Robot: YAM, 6 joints.
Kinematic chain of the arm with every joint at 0, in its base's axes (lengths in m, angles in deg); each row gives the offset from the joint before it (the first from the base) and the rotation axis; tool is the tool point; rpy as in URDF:
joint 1: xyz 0 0 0.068 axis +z
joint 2: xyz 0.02 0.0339 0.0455 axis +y
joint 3: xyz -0.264 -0.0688 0 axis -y
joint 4: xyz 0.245 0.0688 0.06 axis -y
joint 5: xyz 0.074 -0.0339 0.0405 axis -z
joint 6: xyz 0.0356 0 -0.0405 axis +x
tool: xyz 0 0 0 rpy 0 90 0
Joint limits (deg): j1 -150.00..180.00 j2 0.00..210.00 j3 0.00..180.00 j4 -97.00..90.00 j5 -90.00..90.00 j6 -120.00..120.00
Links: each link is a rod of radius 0.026 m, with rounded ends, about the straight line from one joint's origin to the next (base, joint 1, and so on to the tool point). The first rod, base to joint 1, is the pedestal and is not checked.
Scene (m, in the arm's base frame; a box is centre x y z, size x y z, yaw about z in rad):
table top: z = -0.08
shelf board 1: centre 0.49 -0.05 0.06 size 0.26 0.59 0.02 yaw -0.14
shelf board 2: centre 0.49 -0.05 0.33 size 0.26 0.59 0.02 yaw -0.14
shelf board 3: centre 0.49 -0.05 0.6 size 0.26 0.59 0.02 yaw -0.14
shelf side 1: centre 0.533 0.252 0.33 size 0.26 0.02 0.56 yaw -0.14
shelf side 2: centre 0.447 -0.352 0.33 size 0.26 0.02 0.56 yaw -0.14
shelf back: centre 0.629 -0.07 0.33 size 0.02 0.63 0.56 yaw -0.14
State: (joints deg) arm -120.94 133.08 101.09 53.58 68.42 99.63
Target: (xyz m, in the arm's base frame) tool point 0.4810 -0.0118 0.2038
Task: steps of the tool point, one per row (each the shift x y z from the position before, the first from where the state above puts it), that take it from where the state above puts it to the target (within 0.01 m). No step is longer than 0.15 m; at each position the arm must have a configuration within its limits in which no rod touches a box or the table.
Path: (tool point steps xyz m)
1: 0.1251 -0.0398 0.0006
2: 0.1255 -0.0037 -0.0010
3: 0.1156 0.0295 -0.0025
4: 0.0972 0.0571 -0.0044
5: 0.0727 0.0768 -0.0060
6: 0.0448 0.0877 -0.0079
7: 0.0166 0.0893 -0.0097
8: -0.0089 0.0826 -0.0115
9: -0.0296 0.0692 -0.0133
10: 0.0583 -0.0007 0.0120
11: 0.0570 -0.0054 0.0038
12: 0.0540 -0.0101 -0.0043
13: 0.0489 -0.0146 -0.0115

